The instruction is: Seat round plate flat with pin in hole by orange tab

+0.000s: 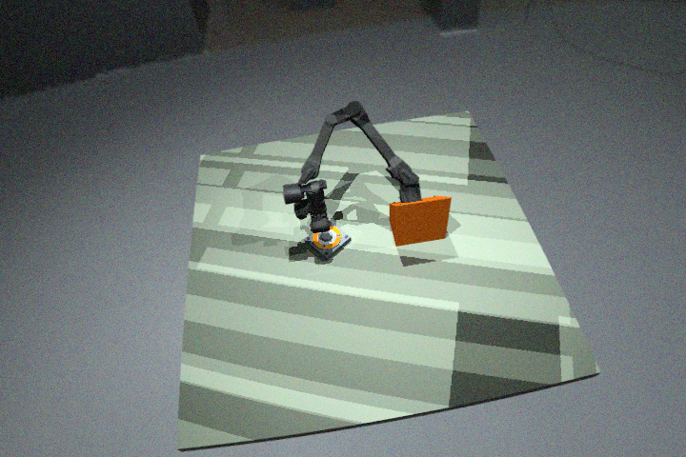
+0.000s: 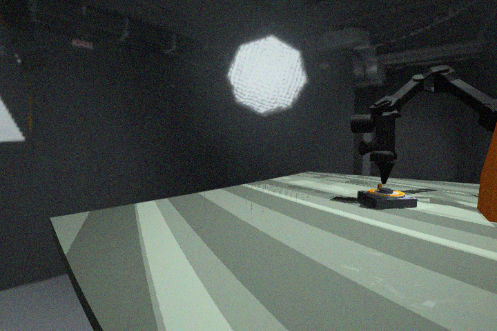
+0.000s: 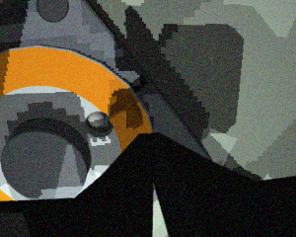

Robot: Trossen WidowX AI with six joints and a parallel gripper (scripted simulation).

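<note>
My gripper tip is 5 cm to the right of the base, 2 cm above it and 1 cm past it.
</note>
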